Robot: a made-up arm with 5 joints.
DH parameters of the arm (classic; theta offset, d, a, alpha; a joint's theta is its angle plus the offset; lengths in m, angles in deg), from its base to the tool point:
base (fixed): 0 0 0.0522 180
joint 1: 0 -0.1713 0.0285 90
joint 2: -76.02 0 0.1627 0
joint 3: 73.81 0 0.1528 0
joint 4: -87.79 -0.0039 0 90
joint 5: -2.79 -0.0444 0 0
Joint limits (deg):
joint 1: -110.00..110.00
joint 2: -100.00..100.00
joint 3: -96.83..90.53
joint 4: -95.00..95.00
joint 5: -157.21..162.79
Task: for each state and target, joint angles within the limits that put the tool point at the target. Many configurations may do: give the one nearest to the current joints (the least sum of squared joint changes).
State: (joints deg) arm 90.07 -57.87 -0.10 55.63 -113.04
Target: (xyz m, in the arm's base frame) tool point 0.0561 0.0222 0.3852
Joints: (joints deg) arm 109.93 -79.27 11.68 64.38 -113.04
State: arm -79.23 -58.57 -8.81 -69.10 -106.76
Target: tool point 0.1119 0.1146 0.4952
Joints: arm -64.21 -12.34 -35.38 -45.33 -106.76
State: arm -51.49 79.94 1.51 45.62 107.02
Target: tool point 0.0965 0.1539 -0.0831
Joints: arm -75.34 100.00 -11.27 37.62 107.02
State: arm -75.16 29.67 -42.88 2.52 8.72
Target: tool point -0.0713 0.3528 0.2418
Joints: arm -109.89 51.58 -50.80 0.00 8.72
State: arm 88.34 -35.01 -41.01 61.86 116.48
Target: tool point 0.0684 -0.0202 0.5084
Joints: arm 42.61 -29.45 -56.19 47.20 116.48
